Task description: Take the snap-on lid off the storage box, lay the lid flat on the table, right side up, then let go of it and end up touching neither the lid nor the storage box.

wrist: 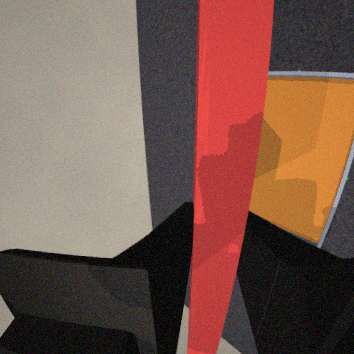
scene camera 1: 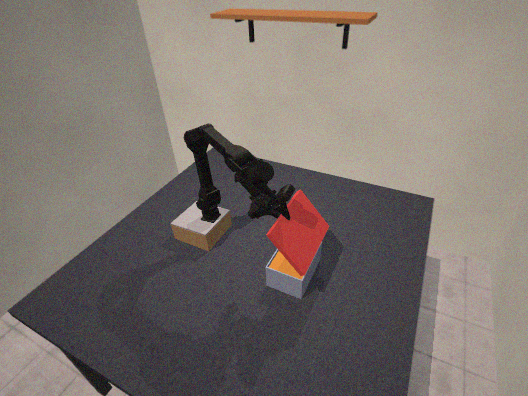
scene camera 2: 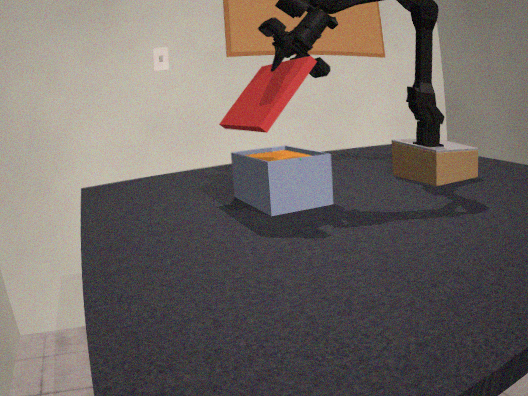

Labels:
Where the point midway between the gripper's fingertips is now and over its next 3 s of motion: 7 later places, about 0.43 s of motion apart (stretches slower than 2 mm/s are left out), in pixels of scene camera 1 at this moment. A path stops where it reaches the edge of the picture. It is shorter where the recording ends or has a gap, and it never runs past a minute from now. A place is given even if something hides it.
My gripper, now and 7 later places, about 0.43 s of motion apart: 287, 220; 287, 220; 298, 202; 305, 189; 308, 183; 308, 182; 303, 203; 301, 208

